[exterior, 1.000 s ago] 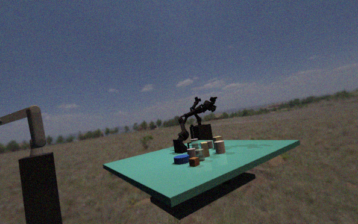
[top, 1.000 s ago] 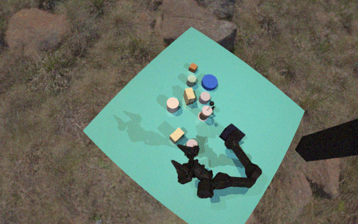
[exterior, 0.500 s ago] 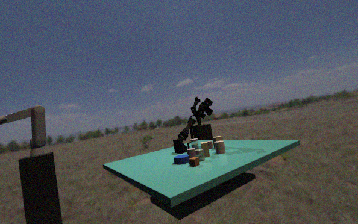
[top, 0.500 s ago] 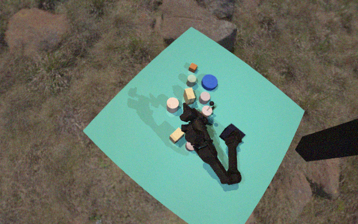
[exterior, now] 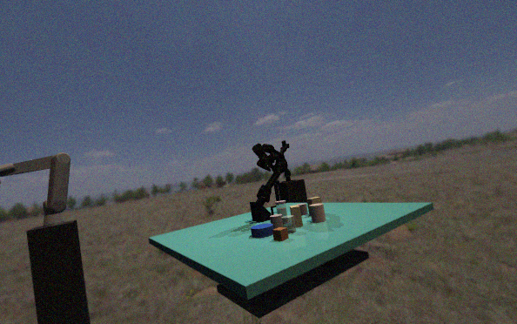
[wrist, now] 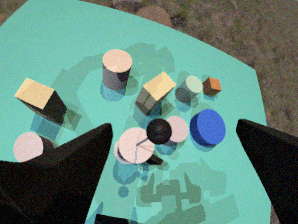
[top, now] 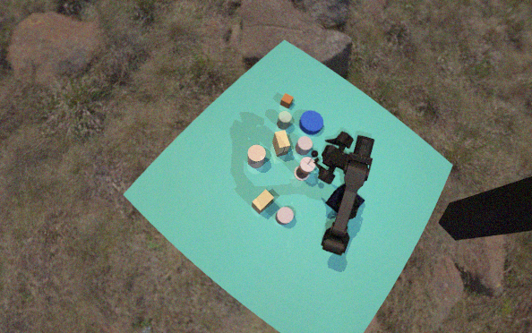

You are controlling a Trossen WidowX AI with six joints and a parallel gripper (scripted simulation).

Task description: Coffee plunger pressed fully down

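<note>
The coffee press lies 10 mm ahead of my gripper tip, 20 mm to the right of it and 190 mm below it. From my gripper tip the other things lie so: blue disc: 160 mm ahead, 240 mm to the right, 290 mm below; then pale green cylinder: 260 mm ahead, 130 mm to the right, 270 mm below.
</note>
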